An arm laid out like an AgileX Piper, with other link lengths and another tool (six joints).
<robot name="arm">
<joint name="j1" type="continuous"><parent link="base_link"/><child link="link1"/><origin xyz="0 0 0.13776"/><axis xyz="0 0 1"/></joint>
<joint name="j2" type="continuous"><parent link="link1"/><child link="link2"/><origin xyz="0 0 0"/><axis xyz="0 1 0"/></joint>
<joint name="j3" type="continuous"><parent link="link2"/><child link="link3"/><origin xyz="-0.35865 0 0.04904"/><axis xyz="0 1 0"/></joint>
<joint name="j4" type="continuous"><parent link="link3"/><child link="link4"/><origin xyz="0.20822 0 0.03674"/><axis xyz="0.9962 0 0.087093"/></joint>
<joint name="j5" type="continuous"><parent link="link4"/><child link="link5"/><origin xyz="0 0 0"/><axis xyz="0 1 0"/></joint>
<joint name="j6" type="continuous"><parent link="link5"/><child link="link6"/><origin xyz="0.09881 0 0.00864"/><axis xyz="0.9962 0 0.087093"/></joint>
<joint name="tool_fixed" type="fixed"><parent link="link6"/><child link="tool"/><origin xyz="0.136 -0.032 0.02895" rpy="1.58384 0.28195 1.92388"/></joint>
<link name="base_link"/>
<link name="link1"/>
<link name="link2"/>
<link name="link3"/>
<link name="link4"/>
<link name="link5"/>
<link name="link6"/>
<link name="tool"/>
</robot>
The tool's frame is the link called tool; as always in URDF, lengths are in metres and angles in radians. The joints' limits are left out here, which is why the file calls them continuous.
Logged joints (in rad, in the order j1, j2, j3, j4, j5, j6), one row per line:
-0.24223 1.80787 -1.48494 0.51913 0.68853 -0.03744
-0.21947 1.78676 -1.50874 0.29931 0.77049 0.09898
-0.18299 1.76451 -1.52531 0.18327 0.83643 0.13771
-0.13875 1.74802 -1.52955 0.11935 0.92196 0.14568
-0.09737 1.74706 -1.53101 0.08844 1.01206 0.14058
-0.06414 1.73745 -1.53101 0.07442 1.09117 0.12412
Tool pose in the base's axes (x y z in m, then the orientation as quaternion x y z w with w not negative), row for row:
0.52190 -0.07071 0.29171 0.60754 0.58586 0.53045 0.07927
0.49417 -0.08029 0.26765 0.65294 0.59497 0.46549 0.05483
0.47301 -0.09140 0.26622 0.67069 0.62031 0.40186 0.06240
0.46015 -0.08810 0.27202 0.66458 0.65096 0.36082 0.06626
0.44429 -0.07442 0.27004 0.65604 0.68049 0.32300 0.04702
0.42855 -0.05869 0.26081 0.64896 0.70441 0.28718 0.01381
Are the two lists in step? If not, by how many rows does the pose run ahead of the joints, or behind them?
The pose runs 1 row behind the joints: the pose in row i belongs to the joints in row i - 1.
